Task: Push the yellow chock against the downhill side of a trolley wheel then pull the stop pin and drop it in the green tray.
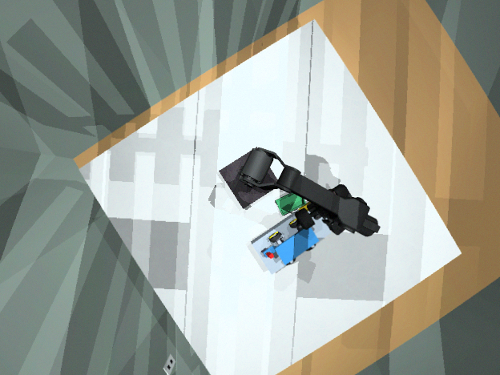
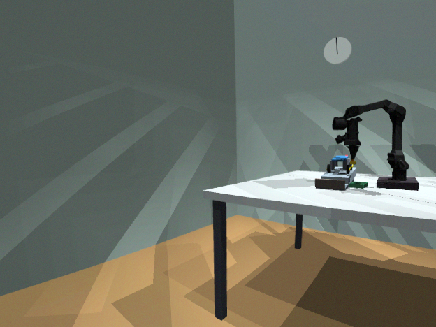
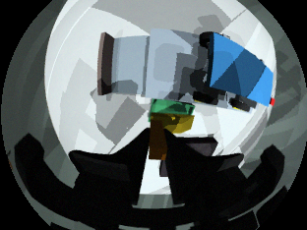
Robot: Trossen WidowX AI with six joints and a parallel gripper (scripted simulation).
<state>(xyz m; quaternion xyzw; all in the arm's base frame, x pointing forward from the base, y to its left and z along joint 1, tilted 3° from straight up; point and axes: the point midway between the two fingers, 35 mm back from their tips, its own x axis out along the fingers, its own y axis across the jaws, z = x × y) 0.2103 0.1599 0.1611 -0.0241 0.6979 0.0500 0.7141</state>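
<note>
Right now my gripper tip is 24 cm to the left of the red-headed stop pin, 10 cm short of it and 2 cm above it. The rest, counted from my gripper tip: green tray: 16 cm below, 5 cm to the right, 2 cm behind; then blue trolley: 13 cm to the right, 11 cm ahead, 4 cm below; then yellow chock: 2 cm to the right, 1 cm below.
</note>
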